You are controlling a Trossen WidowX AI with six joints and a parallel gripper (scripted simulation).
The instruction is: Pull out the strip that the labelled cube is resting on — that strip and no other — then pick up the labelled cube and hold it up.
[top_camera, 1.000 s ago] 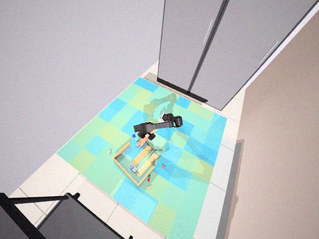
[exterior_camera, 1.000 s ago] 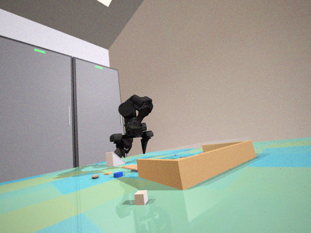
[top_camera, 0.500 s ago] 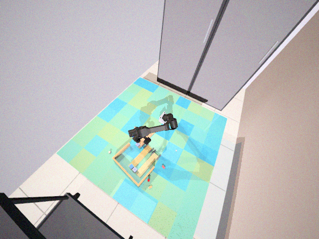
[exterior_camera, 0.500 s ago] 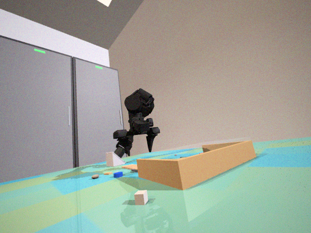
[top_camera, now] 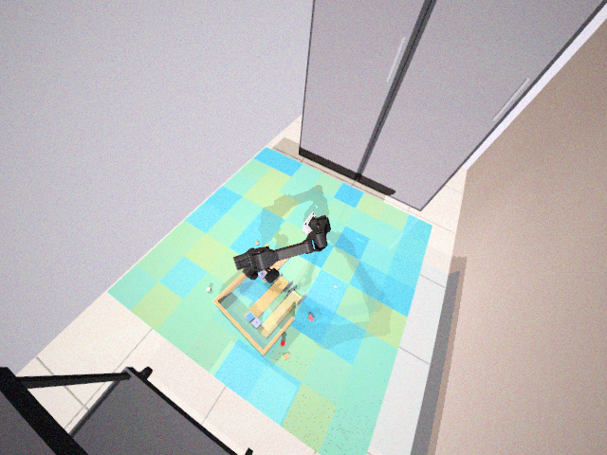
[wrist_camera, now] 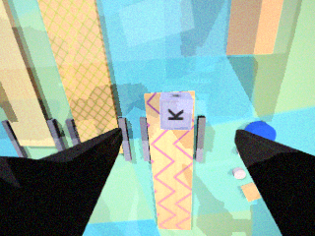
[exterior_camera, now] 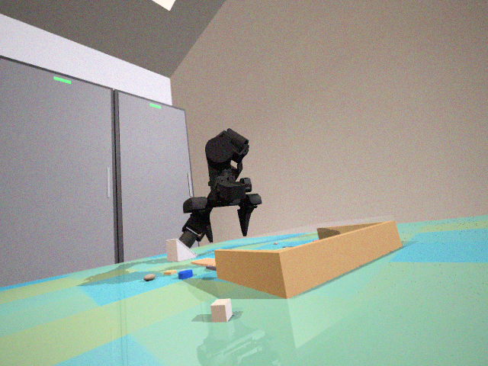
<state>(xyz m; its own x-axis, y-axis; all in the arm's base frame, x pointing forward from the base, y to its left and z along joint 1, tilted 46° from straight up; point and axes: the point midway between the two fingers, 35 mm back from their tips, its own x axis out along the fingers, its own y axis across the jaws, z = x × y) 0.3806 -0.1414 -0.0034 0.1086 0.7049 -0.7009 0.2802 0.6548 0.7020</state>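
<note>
Now: gripper tip 90 mm to the left of the blue disc, 60 mm past it and 60 mm above it.
</note>
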